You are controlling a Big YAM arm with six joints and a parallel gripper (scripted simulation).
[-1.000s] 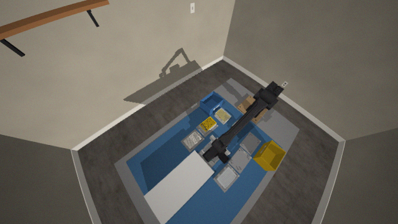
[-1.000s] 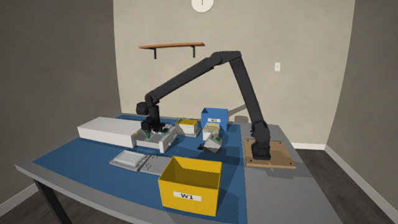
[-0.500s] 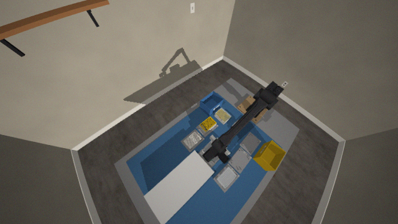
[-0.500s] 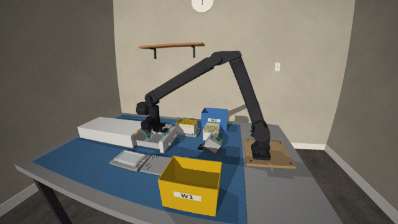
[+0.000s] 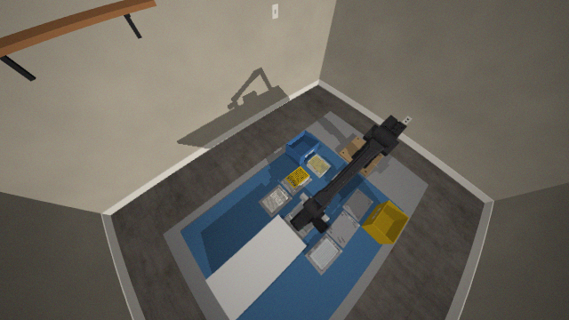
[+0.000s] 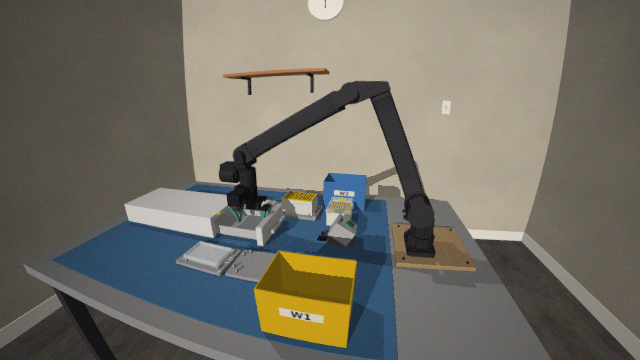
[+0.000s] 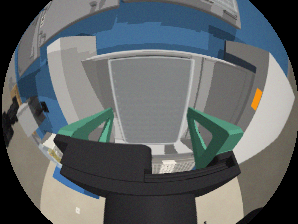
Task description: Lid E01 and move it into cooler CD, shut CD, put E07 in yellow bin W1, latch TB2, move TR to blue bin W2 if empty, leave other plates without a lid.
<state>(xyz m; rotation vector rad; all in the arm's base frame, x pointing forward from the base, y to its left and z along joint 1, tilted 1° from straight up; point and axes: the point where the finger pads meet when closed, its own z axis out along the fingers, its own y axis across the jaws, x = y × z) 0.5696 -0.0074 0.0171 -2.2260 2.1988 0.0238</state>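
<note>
My hand is 1 cm above the grey plate lid. Also, from my hand: cooler drawer (4 cm ahead, 1 cm below); then black plate (1 cm below); then white plate (5 cm ahead, 18 cm to the right, 1 cm below).
</note>
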